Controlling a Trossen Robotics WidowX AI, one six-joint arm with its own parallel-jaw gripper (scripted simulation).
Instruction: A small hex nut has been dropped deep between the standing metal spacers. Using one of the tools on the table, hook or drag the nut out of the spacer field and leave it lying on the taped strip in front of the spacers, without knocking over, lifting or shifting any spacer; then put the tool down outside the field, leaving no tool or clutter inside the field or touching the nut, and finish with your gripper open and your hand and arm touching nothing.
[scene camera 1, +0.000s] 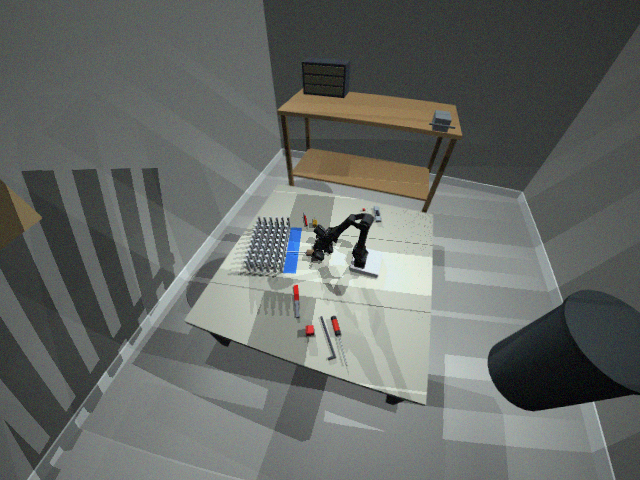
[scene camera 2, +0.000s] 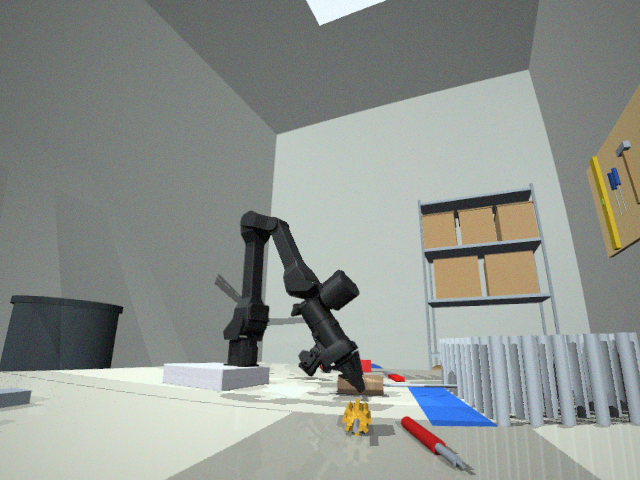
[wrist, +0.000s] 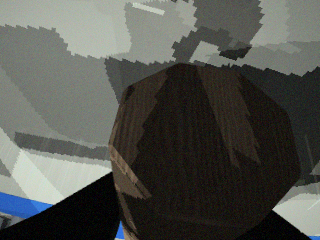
Labels:
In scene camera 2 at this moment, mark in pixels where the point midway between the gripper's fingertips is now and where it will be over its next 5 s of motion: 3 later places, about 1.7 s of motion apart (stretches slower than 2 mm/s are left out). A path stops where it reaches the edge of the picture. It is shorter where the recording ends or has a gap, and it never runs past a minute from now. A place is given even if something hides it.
The gripper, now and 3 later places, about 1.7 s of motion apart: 363, 389; 347, 388; 341, 378; 326, 318

